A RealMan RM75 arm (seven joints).
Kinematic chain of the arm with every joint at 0, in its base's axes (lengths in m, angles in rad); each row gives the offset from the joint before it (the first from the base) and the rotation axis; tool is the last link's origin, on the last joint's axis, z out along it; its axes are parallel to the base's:
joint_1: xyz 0 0 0.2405 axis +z
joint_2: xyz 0 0 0 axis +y
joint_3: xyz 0 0 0.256 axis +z
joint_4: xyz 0 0 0 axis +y
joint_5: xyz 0 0 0.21 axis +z
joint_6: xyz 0 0 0 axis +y
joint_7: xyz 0 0 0.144 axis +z
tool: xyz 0 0 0
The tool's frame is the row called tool.
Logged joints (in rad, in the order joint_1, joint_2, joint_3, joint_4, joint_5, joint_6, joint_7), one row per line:
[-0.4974 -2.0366 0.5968 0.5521 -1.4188 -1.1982 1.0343]
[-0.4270 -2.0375 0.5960 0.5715 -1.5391 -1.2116 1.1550]
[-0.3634 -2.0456 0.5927 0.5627 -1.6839 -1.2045 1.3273]
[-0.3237 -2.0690 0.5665 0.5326 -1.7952 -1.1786 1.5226]
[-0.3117 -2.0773 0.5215 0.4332 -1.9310 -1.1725 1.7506]
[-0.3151 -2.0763 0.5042 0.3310 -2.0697 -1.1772 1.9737]
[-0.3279 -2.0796 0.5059 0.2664 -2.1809 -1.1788 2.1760]
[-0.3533 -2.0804 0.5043 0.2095 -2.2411 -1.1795 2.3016]
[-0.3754 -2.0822 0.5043 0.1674 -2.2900 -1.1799 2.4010]
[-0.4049 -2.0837 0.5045 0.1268 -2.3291 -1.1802 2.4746]
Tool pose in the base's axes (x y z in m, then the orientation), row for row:
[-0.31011 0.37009 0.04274 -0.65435 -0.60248 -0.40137 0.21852]
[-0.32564 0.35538 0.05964 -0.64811 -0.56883 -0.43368 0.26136]
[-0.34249 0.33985 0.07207 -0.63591 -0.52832 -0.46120 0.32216]
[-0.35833 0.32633 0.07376 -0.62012 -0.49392 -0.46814 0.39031]
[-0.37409 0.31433 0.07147 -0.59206 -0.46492 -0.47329 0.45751]
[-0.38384 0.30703 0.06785 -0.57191 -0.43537 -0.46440 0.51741]
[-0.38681 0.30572 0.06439 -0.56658 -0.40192 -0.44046 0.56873]
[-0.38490 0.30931 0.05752 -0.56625 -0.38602 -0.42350 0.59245]
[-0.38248 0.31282 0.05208 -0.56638 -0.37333 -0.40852 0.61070]
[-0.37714 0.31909 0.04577 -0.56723 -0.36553 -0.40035 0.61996]
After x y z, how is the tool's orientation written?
As a quaternion, x y z w.
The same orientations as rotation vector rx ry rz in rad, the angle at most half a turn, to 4 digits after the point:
[-1.8112 -1.6676 -1.1109]
[-1.7543 -1.5397 -1.1739]
[-1.6696 -1.3871 -1.2109]
[-1.5759 -1.2552 -1.1896]
[-1.4590 -1.1457 -1.1663]
[-1.3727 -1.0450 -1.1147]
[-1.3306 -0.9439 -1.0344]
[-1.3168 -0.8977 -0.9848]
[-1.3073 -0.8617 -0.9429]
[-1.3043 -0.8405 -0.9206]

